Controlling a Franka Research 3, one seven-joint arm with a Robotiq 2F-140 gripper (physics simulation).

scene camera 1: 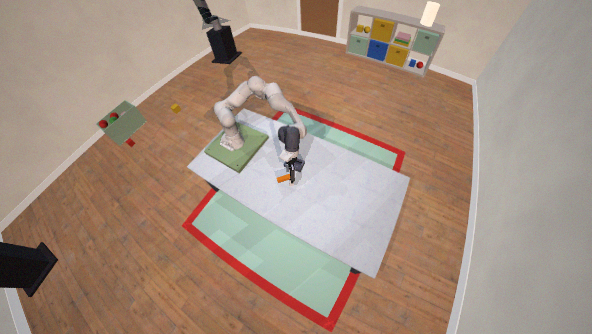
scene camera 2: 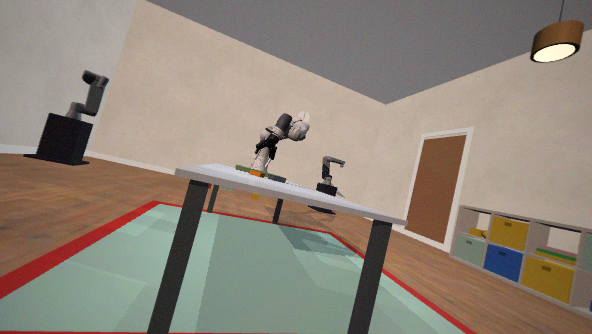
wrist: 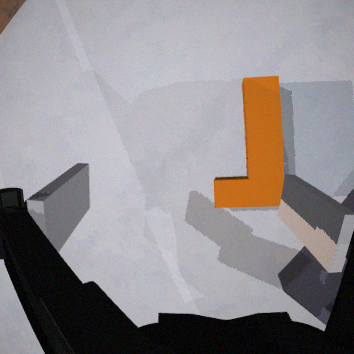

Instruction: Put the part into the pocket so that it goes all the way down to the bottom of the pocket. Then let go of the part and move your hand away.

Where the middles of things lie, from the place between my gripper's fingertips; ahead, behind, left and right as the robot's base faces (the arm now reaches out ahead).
My gripper is now 8 cm above the orange L-shaped part (wrist: 262, 186), 5 cm past it and 2 cm to the right of it. The rest, counted from my hand: dark grey pocket block (wrist: 303, 278) 17 cm to the left, 7 cm below, 4 cm behind.
